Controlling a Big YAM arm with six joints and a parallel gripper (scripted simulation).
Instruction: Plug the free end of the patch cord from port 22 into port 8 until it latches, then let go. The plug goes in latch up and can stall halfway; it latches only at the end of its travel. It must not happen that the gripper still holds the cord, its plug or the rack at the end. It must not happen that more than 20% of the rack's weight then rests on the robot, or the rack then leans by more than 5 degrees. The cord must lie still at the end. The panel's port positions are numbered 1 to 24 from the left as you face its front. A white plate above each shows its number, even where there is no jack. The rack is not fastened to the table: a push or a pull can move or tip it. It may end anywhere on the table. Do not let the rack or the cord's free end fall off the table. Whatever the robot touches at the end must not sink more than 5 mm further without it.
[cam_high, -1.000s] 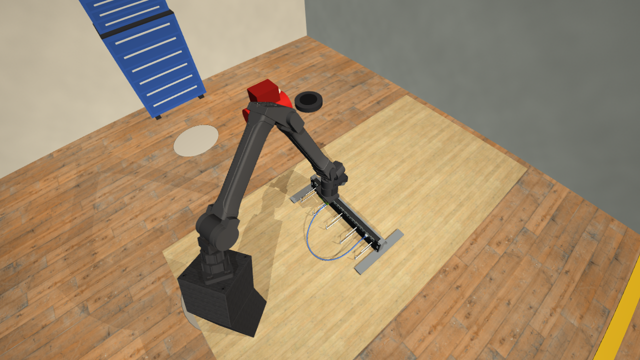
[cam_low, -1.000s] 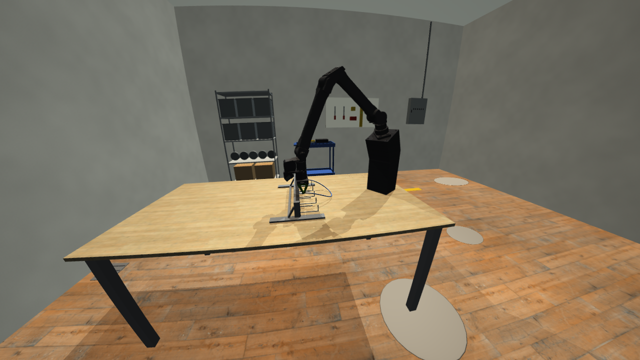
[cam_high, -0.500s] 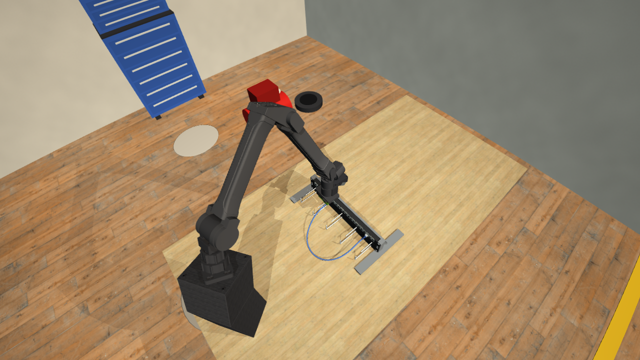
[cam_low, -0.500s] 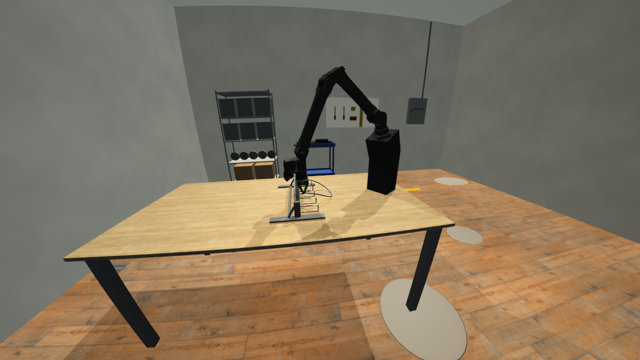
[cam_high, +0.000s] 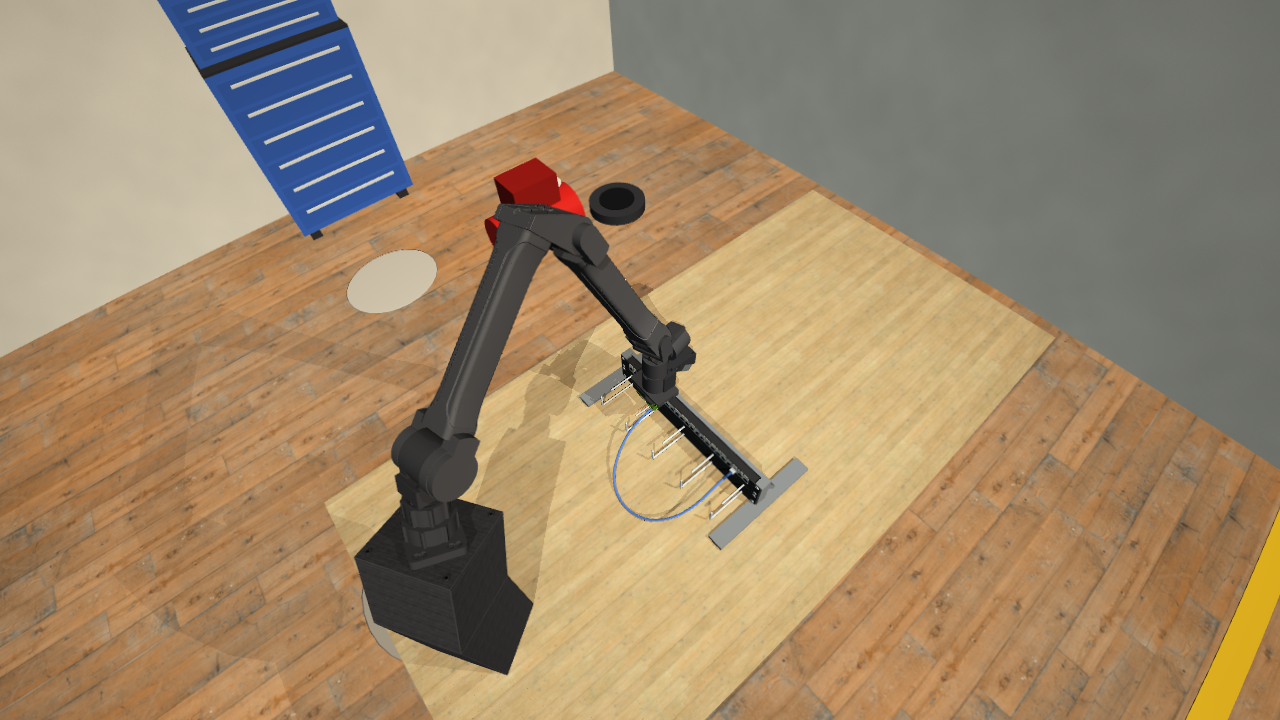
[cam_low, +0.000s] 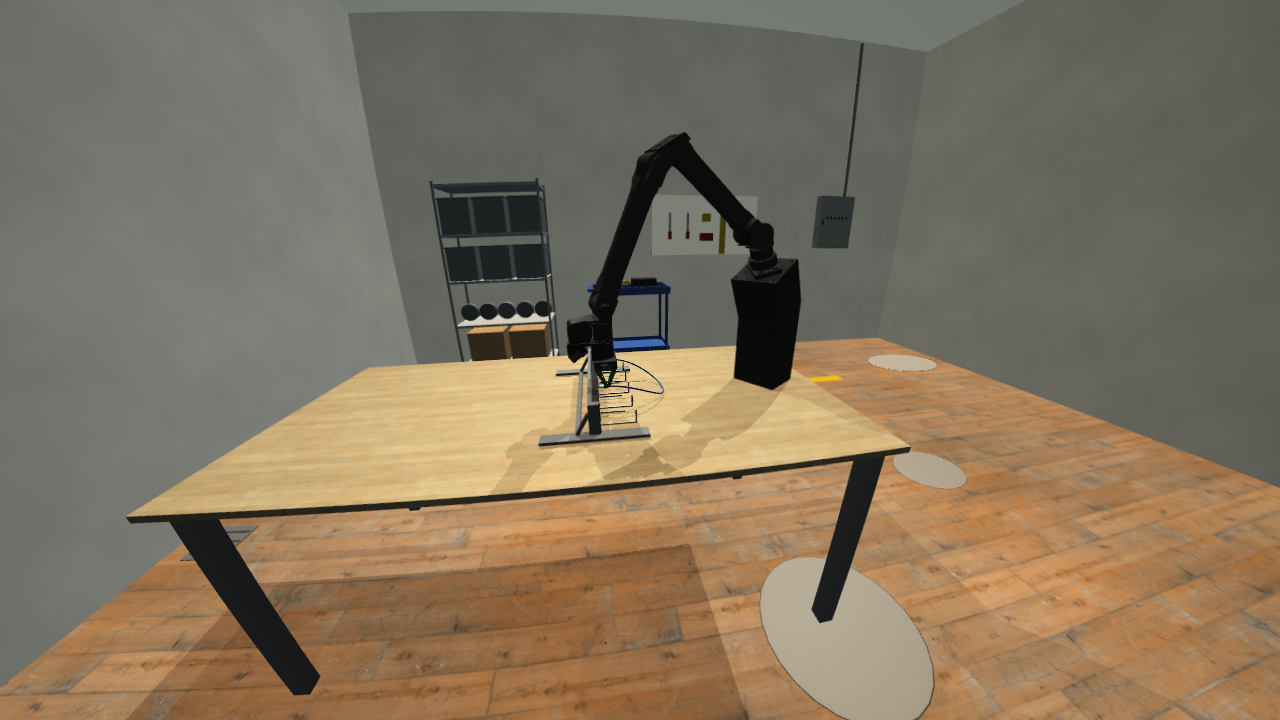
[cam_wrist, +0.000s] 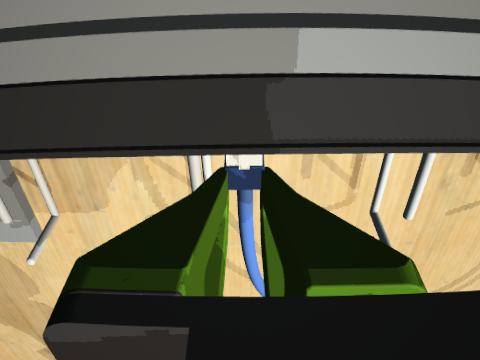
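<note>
The cord plug is 20 mm ahead of my hand and 10 mm to the left of it.
</note>
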